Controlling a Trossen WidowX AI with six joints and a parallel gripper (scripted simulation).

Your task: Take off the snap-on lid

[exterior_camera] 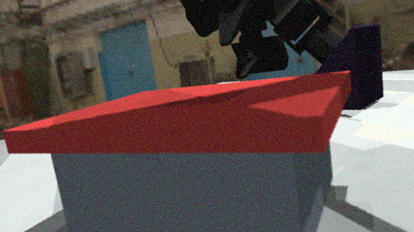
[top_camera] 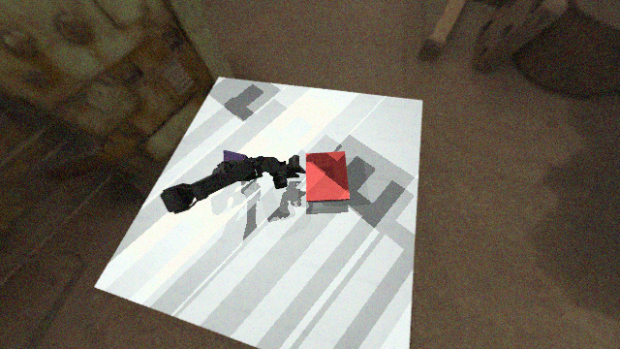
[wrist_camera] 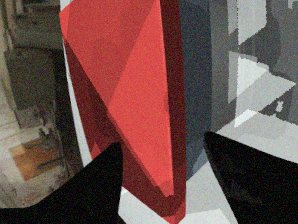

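The lid lies 10 cm ahead of my gripper tip, 2 cm to the left of it and 3 cm below it. From my gripper tip the other things lie so: grey-blue storage box: 10 cm ahead, 2 cm to the left, 7 cm below.
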